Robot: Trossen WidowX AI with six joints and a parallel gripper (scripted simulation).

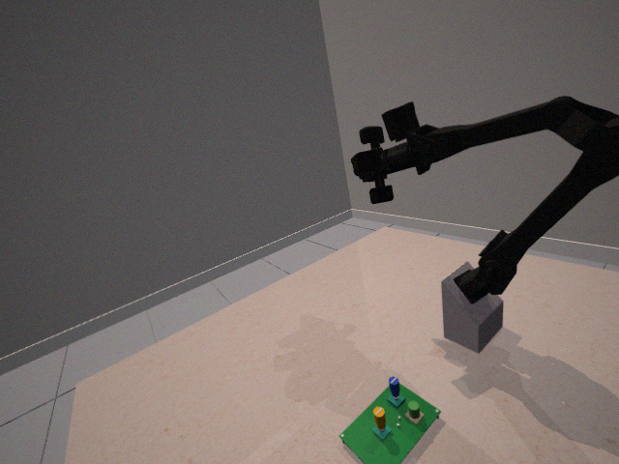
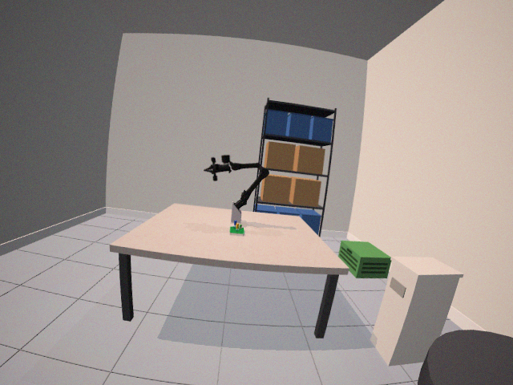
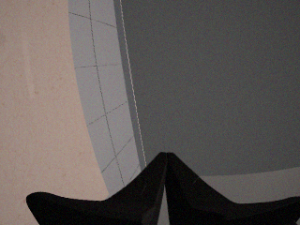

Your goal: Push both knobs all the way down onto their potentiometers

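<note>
The blue knob is 24 cm ahead of my gripper tip, 31 cm to the left of it and 33 cm below it.
</note>
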